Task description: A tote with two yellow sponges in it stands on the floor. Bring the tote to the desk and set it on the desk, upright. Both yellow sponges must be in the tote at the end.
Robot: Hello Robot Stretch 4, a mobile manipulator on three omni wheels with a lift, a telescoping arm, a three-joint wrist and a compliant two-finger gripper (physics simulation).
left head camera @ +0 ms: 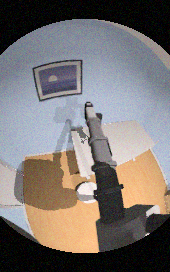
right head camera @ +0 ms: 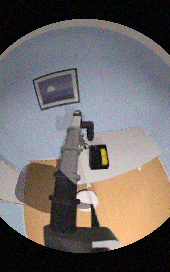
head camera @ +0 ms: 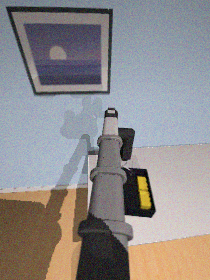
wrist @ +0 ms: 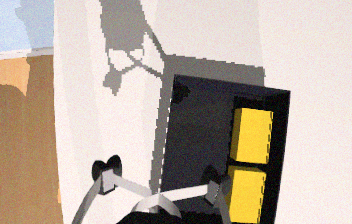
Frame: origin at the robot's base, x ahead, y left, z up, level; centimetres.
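Seen in the pictures: gripper, fingertip midpoint: point(right head camera: 90, 148) point(wrist: 162, 173); robot's base, origin of the base link: point(left head camera: 87, 191) point(right head camera: 86, 199).
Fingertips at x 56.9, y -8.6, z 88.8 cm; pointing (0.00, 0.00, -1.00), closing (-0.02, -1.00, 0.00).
Offsets run from my fingertips to a thing's top centre. Level surfaces: height alone.
A black tote @(dx -1.6, dy -9.9, dz -9.5 cm) point(head camera: 131, 202) point(right head camera: 95, 161) point(wrist: 200, 130) stands upright on the white desk @(dz -19.5 cm) point(head camera: 185, 200) point(left head camera: 132, 140) point(right head camera: 127, 140) point(wrist: 317, 100). Two yellow sponges lie in it along one side: one sponge @(dx +4.8, dy -16.6, dz -14.7 cm) point(head camera: 142, 183) point(right head camera: 104, 151) point(wrist: 255, 135) is nearer the wall, the other sponge @(dx -7.0, dy -16.3, dz -14.7 cm) point(head camera: 145, 200) point(right head camera: 104, 160) point(wrist: 246, 195) is beside it. My gripper point(wrist: 162, 173) is open and empty above the tote's left wall, one fingertip over the desk and one over the tote's inside. The gap between fingers and tote is hard to judge. In the left head view the arm hides the tote.
The extended arm point(head camera: 109, 197) point(left head camera: 101, 150) point(right head camera: 70, 155) reaches over the desk's left part. A blue wall with a framed picture point(head camera: 67, 55) point(left head camera: 59, 80) point(right head camera: 57, 89) rises behind. The wooden floor @(dz -91.5 cm) point(head camera: 165, 260) point(right head camera: 135, 205) lies in front. A round white object point(left head camera: 86, 191) point(right head camera: 88, 199) is below the arm.
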